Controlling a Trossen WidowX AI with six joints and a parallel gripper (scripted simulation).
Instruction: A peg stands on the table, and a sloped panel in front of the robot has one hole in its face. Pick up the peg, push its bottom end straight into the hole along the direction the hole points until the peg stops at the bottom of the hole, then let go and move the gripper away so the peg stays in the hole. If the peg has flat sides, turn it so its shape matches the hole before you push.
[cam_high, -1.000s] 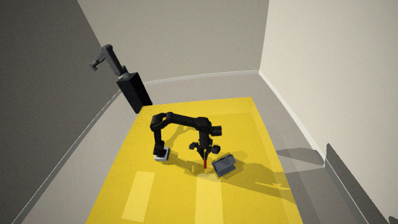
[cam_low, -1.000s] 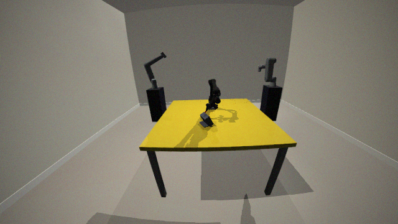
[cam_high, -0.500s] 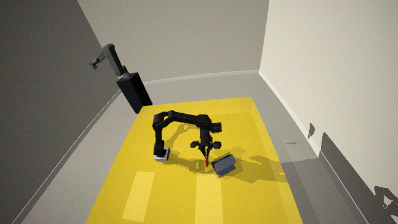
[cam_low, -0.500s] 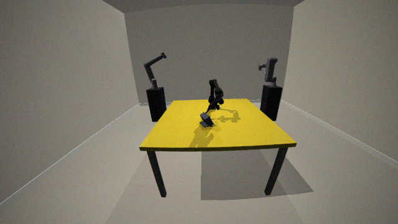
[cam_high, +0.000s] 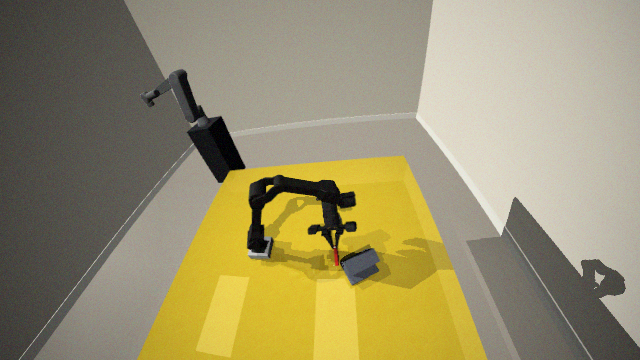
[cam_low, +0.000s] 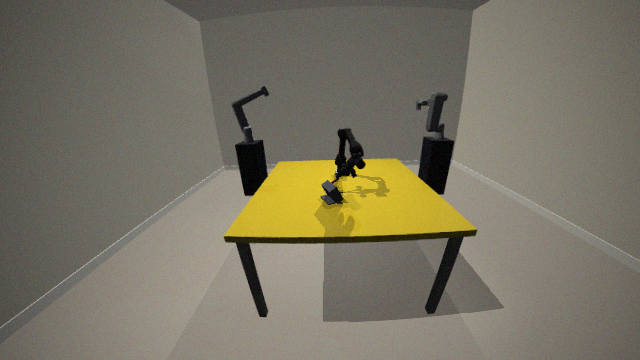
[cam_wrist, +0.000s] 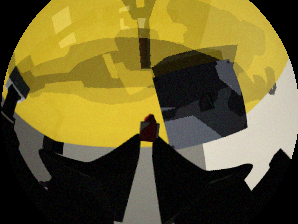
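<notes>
Now: the grey sloped panel 9 cm ahead of my gripper tip, 6 cm below it and 3 cm to the right of it. From my gripper tip the other things lie so: red peg (1 cm below).
</notes>
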